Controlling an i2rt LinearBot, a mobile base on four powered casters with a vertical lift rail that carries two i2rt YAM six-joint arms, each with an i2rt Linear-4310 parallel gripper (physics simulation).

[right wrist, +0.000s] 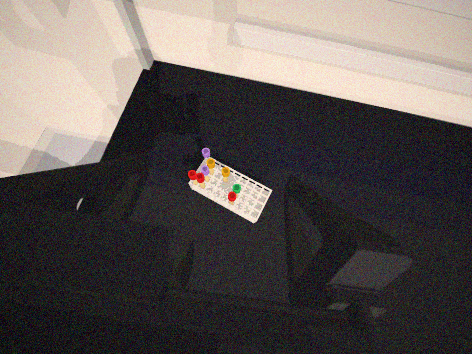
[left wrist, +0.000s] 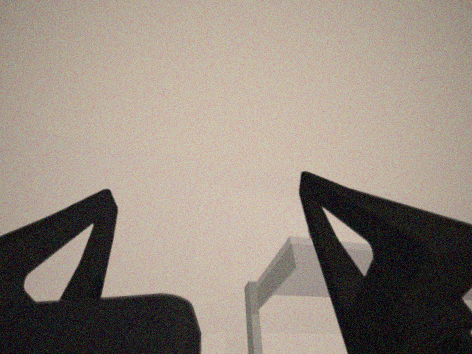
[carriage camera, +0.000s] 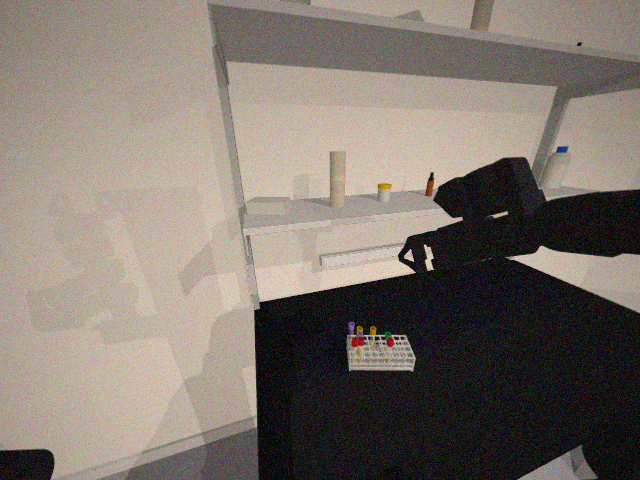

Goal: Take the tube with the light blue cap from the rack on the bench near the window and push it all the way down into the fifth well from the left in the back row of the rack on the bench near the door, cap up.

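Places are measured from the left arm's base along level axes (x back, y right, z up), in metres.
Pixels of known places: left gripper, between the fingertips: (left wrist: pixel 207 190); right gripper, between the fingertips: (right wrist: pixel 218 171) (carriage camera: pixel 417 254).
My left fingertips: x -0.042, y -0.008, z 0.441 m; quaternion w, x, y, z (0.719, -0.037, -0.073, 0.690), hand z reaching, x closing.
Behind a point stands the place of what it marks.
A white wire-like tube rack (carriage camera: pixel 381 367) @(x -0.389, y 0.521, z -0.221 m) (right wrist: pixel 262 206) @(x -0.421, y 0.617, z -0.179 m) stands on the black bench (carriage camera: pixel 330 423) @(x -0.251, y 0.352, z -0.235 m) (right wrist: pixel 350 150) @(x -0.728, y 0.809, z -0.236 m). It holds several tubes: purple caps, orange caps, red caps and a green cap (right wrist: pixel 237 188) @(x -0.418, y 0.544, z -0.116 m). The frames do not tell whether this is the window or the door bench. The tube with the light blue cap does not show in these views. My right gripper (carriage camera: pixel 415 257) @(x -0.333, y 0.546, z 0.196 m) (right wrist: pixel 218 171) @(x -0.333, y 0.546, z 0.196 m) is open and empty, high above the bench, up and right of the rack in the carriage view; its fingers are very dark in its wrist view. My left gripper (left wrist: pixel 207 190) @(x -0.042, y -0.008, z 0.441 m) is open and empty, facing the bare wall.
A grey shelf (carriage camera: pixel 310 223) @(x -0.500, y 0.315, z 0.218 m) behind the bench carries a tall beige cylinder (carriage camera: pixel 337 180) @(x -0.648, y 0.405, z 0.312 m), a yellow-lidded jar (carriage camera: pixel 384 192) @(x -0.719, y 0.585, z 0.256 m), an amber bottle (carriage camera: pixel 430 186) @(x -0.795, y 0.793, z 0.261 m) and a blue-capped bottle (carriage camera: pixel 556 169) @(x -0.911, y 1.417, z 0.304 m). A higher shelf (carriage camera: pixel 387 51) @(x -0.684, y 0.546, z 0.659 m) overhangs it. A wall stands left of the bench.
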